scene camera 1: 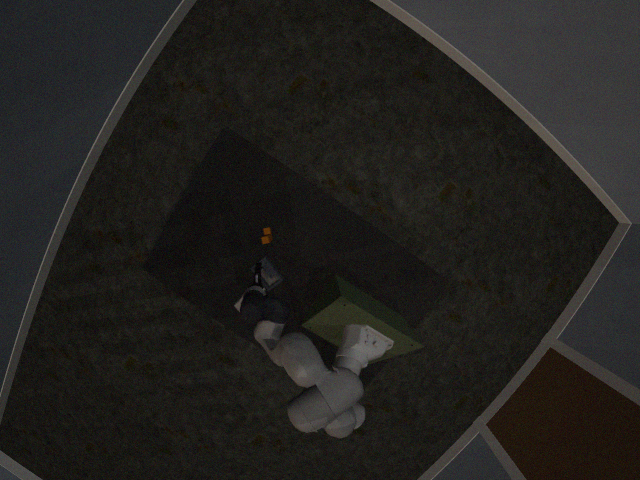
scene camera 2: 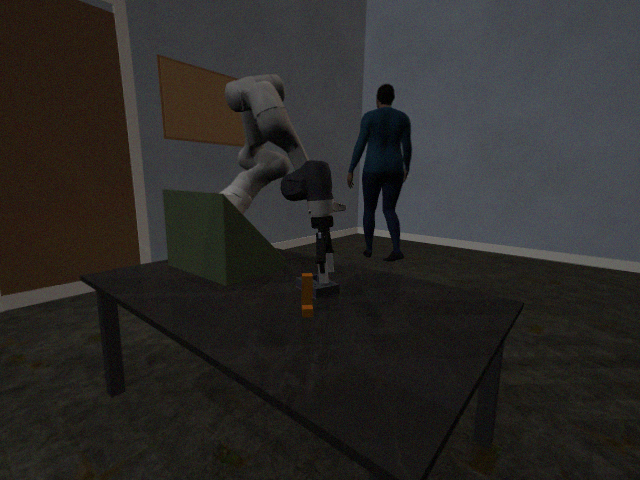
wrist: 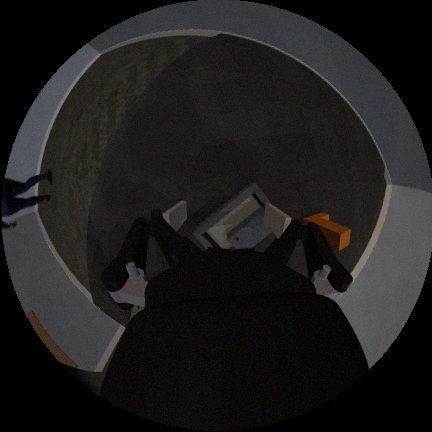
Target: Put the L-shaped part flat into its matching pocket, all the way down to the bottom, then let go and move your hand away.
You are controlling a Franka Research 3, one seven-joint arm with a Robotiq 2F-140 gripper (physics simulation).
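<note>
An orange L-shaped part [scene camera 1: 266, 239] [scene camera 2: 307, 291] [wrist: 331, 231] stands upright on its short leg on the table. Beside it, nearer the arm, a grey tray with a recess [scene camera 1: 277, 283] [scene camera 2: 326, 290] [wrist: 228, 209] lies on the table. A pale L-shaped area shows inside the tray in the wrist view; I cannot tell whether it is the pocket's floor or a separate piece. My gripper [scene camera 1: 258, 274] [scene camera 2: 326, 271] [wrist: 225, 210] is open and empty, pointing down, low over the tray. One finger overlaps the tray's end nearest the orange part in the wrist view. My gripper's body hides the tray's near corner.
A large green wedge-shaped block [scene camera 1: 323, 322] [scene camera 2: 195, 232] stands on the dark table [scene camera 1: 356, 235] [scene camera 2: 330, 356] near the arm's base. A person [scene camera 2: 386, 139] [wrist: 22, 194] stands on the floor beyond the table.
</note>
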